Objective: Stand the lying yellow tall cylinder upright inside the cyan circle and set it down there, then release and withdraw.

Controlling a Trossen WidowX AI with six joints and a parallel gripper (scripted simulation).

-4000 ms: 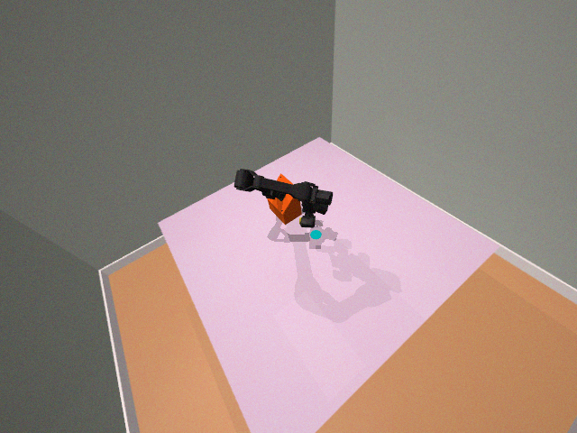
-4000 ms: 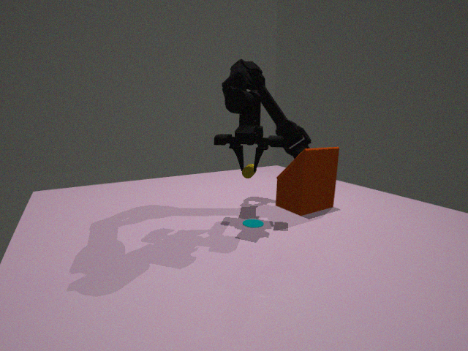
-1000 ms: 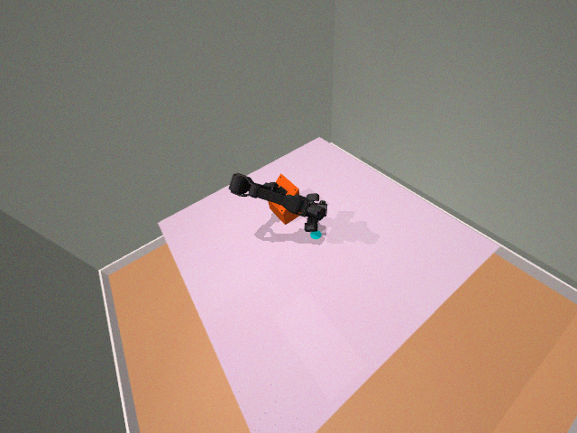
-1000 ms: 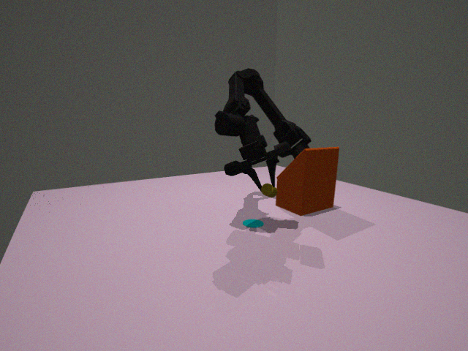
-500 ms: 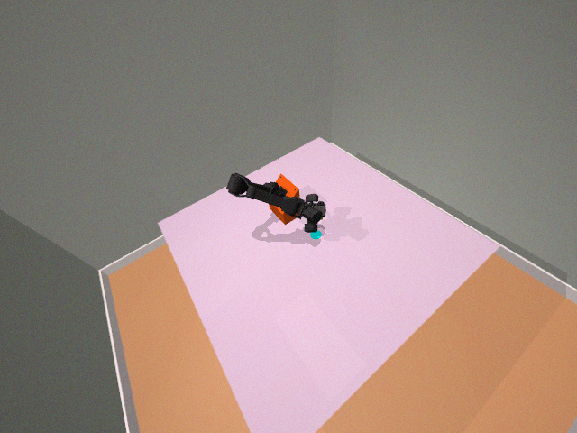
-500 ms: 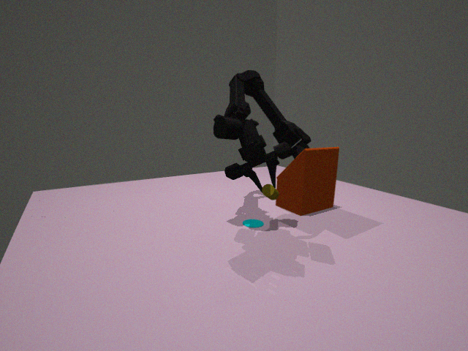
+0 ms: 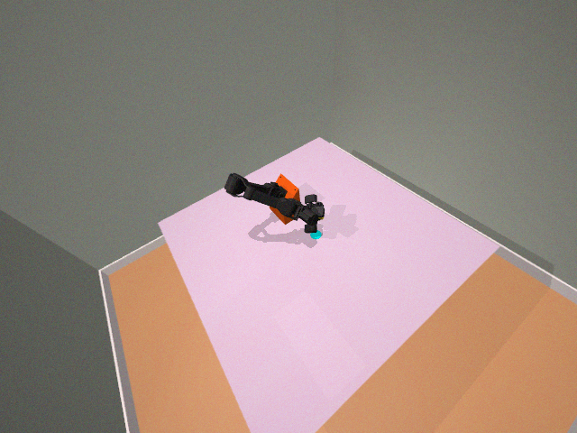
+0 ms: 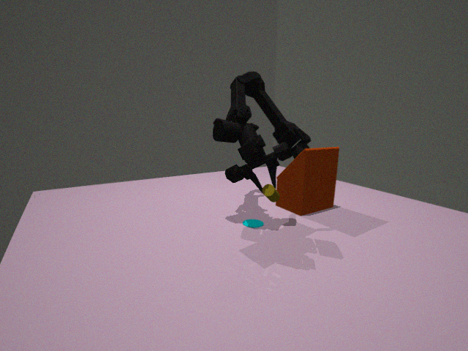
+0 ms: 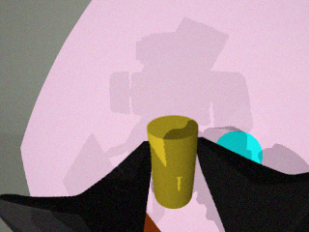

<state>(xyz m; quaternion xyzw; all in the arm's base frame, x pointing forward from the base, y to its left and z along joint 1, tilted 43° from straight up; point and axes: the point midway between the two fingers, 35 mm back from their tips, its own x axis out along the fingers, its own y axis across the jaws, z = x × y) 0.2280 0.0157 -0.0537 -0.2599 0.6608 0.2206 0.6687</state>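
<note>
The yellow tall cylinder is 1 cm behind my gripper tip, 1 cm to the right of it and 1 cm below it. Also, from my gripper tip: cyan circle 2 cm ahead, 4 cm to the right, 10 cm below.
</note>
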